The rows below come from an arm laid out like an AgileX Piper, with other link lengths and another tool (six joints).
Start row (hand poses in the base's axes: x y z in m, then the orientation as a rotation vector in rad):
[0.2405 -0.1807 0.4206 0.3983 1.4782 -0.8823]
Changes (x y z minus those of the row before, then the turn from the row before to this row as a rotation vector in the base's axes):
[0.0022 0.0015 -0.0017 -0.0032 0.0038 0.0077]
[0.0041 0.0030 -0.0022 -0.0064 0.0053 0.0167]
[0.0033 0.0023 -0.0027 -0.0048 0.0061 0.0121]
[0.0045 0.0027 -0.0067 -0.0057 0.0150 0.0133]
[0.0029 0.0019 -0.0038 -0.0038 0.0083 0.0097]
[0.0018 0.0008 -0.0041 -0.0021 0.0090 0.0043]
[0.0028 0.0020 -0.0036 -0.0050 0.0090 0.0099]
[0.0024 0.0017 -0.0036 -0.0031 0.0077 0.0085]
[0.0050 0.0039 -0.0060 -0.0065 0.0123 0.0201]
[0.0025 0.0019 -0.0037 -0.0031 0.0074 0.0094]
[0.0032 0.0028 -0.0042 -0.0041 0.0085 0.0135]
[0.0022 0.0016 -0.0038 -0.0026 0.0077 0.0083]
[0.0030 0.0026 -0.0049 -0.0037 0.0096 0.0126]
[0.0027 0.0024 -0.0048 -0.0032 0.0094 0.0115]
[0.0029 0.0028 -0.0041 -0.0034 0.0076 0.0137]
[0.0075 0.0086 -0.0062 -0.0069 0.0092 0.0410]
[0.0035 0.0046 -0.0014 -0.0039 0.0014 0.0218]
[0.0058 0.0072 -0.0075 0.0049 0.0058 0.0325]
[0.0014 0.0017 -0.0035 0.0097 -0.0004 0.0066]
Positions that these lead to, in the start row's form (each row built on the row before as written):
[0.2427 -0.1792 0.4189 0.3885 1.4807 -0.8796]
[0.2468 -0.1762 0.4167 0.3688 1.4837 -0.8725]
[0.2501 -0.1739 0.4140 0.3536 1.4878 -0.8681]
[0.2546 -0.1712 0.4073 0.3333 1.4997 -0.8659]
[0.2575 -0.1693 0.4035 0.3197 1.5060 -0.8633]
[0.2593 -0.1685 0.3994 0.3113 1.5135 -0.8639]
[0.2621 -0.1665 0.3958 0.2964 1.5198 -0.8622]
[0.2645 -0.1648 0.3922 0.2845 1.5257 -0.8598]
[0.2695 -0.1609 0.3862 0.2592 1.5345 -0.8519]
[0.2720 -0.1590 0.3825 0.2466 1.5401 -0.8486]
[0.2752 -0.1562 0.3783 0.2296 1.5462 -0.8431]
[0.2774 -0.1546 0.3745 0.2181 1.5522 -0.8403]
[0.2804 -0.1520 0.3696 0.2017 1.5594 -0.8354]
[0.2831 -0.1496 0.3648 0.1866 1.5666 -0.8309]
[0.2860 -0.1468 0.3607 0.1703 1.5719 -0.8244]
[0.2935 -0.1382 0.3545 0.1291 1.5761 -0.7995]
[0.2970 -0.1336 0.3531 0.1084 1.5747 -0.7858]
[0.3028 -0.1264 0.3456 0.0840 1.5802 -0.7575]
[0.3042 -0.1247 0.3421 0.0860 1.5832 -0.7447]

